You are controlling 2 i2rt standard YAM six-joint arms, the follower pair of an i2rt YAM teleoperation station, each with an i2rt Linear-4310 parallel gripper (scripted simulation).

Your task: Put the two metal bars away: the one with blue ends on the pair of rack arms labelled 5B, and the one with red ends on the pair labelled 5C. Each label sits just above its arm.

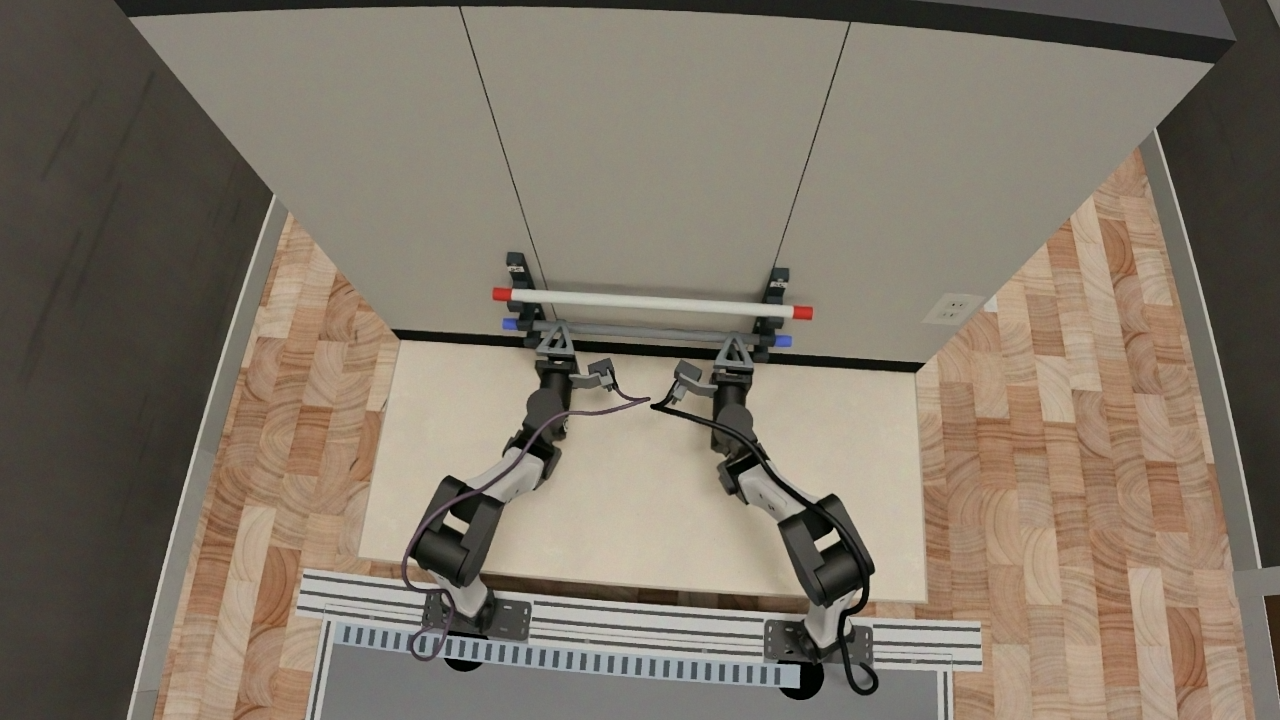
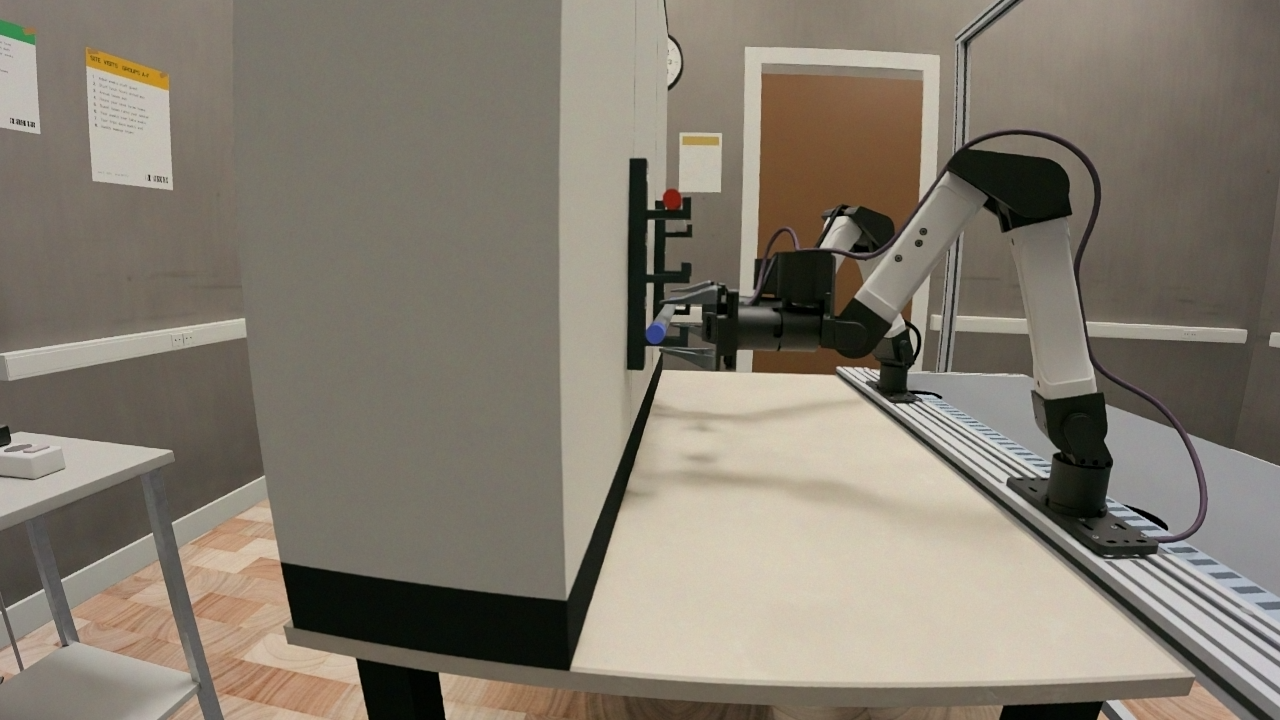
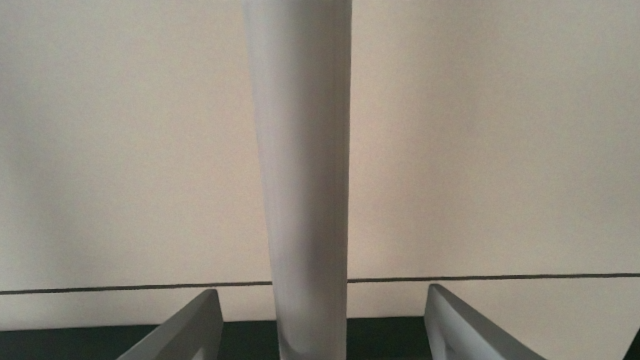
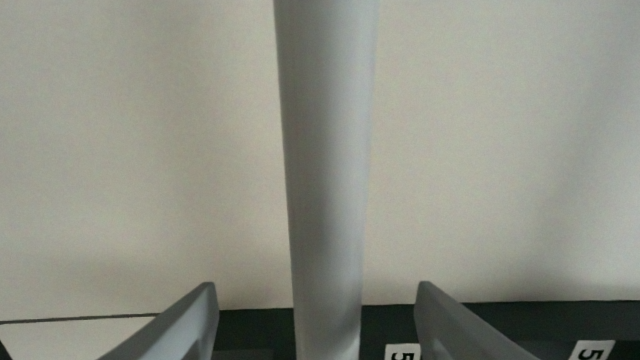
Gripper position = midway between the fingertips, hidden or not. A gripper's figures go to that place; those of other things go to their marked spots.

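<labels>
My left gripper (image 1: 563,326) is 1.23 m from the lens, and my right gripper (image 1: 732,337) is 1.22 m from the lens. There's a red-ended bar (image 1: 499,294) that's 1.10 m from the lens, and a rack upright (image 1: 763,326) at 1.16 m from the lens.
</labels>
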